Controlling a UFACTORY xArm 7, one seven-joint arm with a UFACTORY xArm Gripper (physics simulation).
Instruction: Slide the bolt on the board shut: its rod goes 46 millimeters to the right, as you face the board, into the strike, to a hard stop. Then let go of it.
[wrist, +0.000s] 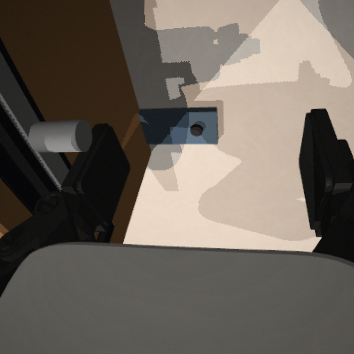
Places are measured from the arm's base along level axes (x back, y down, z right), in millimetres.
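Pixels of known places: gripper, fingertip midpoint: (205, 139).
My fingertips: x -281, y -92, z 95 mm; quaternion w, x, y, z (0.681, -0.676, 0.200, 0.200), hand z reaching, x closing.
Observation:
Behind a point stands the place of what it marks.
The brown board (75, 60) @[x -333, y -43, z 160 mm] stands upright along the left of the wrist view. A light grey cylindrical knob (60, 136) @[x -309, y -116, z 144 mm] sticks out from the bolt's grey and black track (25, 112) @[x -317, y -110, z 160 mm] on the board's face. My gripper (205, 139) @[x -281, y -92, z 95 mm] is open, with nothing between its fingers. Its left finger is beside the knob's free end and overlaps the board in view; its right finger is far off to the right, over the table. The knob is outside the gap between the fingers. The strike cannot be made out in this view, and part of the track is hidden behind the left finger.
A blue block (175, 135) @[x -375, y 24, z 47 mm] with a dark round hole sticks out from the foot of the board, over the pale table top (270, 190) @[x -346, y 32, z -91 mm]. Shadows of the arm and gripper fall on the table. The grey gripper body fills the bottom of the view.

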